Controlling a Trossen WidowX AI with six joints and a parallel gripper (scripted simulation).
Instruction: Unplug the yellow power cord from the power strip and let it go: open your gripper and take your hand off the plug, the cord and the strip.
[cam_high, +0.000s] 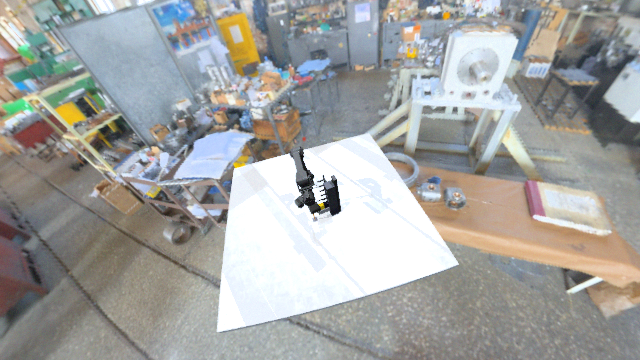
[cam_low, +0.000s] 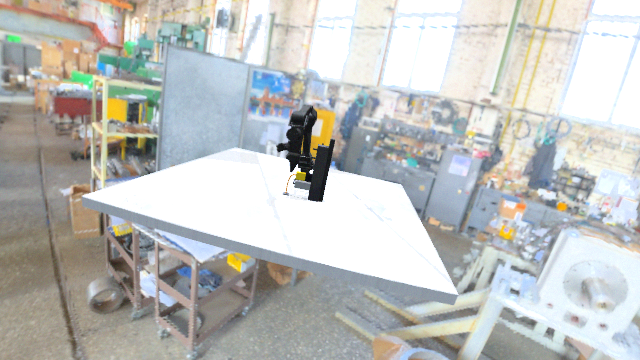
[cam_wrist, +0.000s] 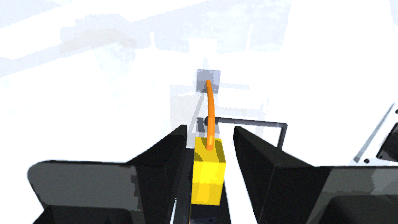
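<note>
Now: gripper tip 70 mm to the right of the yellow plug and 10 mm past it.
</note>
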